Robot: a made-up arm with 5 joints. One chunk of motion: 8 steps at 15 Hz.
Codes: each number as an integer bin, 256 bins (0 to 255) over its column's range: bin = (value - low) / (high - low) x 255, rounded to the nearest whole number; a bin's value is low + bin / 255 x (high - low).
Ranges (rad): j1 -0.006..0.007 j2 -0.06..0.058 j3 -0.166..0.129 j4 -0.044..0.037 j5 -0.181..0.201
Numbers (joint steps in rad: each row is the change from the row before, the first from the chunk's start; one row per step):
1: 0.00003 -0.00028 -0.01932 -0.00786 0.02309
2: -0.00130 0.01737 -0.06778 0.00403 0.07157
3: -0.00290 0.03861 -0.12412 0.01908 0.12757
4: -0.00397 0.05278 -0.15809 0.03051 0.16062
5: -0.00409 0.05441 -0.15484 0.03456 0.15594
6: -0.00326 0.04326 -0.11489 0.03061 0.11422
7: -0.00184 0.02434 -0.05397 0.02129 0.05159
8: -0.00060 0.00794 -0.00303 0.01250 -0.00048
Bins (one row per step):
1: 118 129 127 114 136
2: 92 167 85 151 169
3: 61 213 36 199 206
4: 40 244 7 235 228
5: 37 247 10 247 225
6: 54 223 44 235 197
7: 82 182 97 206 155
8: 106 147 141 178 121

